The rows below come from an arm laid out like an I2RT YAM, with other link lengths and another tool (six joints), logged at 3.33 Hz.
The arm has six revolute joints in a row. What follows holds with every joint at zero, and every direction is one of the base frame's.
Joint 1 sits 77.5 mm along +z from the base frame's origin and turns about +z.
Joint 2 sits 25.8 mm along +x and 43.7 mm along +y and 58.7 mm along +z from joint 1 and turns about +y.
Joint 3 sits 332.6 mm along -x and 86.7 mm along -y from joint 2 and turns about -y.
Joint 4 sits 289.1 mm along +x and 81.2 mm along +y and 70.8 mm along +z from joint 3 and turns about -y.
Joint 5 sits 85.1 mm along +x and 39 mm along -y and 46.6 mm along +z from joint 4 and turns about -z.
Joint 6 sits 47.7 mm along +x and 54.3 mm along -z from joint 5 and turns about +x.
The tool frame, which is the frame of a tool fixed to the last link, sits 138 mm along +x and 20 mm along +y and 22 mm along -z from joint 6; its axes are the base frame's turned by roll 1.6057, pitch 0.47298 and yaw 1.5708 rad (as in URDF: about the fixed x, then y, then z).
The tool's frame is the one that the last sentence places.
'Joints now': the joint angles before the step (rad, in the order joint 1, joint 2, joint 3, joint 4, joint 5, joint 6). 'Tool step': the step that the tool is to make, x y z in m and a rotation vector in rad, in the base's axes. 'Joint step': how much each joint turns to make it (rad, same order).
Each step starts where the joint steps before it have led.
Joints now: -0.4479, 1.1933, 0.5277, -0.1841, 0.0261, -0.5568
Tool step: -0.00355, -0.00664, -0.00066, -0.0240, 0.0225, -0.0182
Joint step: -0.0031, 0.0064, 0.0062, -0.0092, 0.0336, -0.0093
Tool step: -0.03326, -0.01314, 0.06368, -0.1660, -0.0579, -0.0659
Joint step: -0.0015, -0.2543, 0.0305, -0.1548, 0.1335, -0.0413
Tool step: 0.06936, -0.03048, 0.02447, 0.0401, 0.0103, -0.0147
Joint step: 0.0000, 0.2875, 0.2407, 0.0137, -0.0106, 0.0337
